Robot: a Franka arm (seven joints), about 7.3 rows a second.
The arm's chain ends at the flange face. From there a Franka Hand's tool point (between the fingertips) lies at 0.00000 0.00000 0.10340 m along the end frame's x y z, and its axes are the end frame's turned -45 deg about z.
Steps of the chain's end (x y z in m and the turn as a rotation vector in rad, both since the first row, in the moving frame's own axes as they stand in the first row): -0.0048 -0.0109 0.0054 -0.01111 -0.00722 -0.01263; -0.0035 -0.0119 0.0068 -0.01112 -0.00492 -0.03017; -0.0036 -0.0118 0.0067 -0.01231 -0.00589 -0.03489; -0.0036 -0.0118 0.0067 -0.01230 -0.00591 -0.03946; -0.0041 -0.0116 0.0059 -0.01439 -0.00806 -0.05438; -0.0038 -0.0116 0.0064 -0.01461 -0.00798 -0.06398; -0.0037 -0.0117 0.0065 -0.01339 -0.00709 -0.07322
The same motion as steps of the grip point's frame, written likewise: 0.0030 -0.0108 0.0054 -0.00275 -0.01296 -0.01263; 0.0048 -0.0104 0.0068 -0.00438 -0.01134 -0.03017; 0.0045 -0.0104 0.0067 -0.00454 -0.01287 -0.03489; 0.0045 -0.0104 0.0067 -0.00452 -0.01288 -0.03946; 0.0037 -0.0106 0.0059 -0.00448 -0.01587 -0.05438; 0.0039 -0.0104 0.0064 -0.00469 -0.01597 -0.06398; 0.0042 -0.0104 0.0065 -0.00445 -0.01448 -0.07322
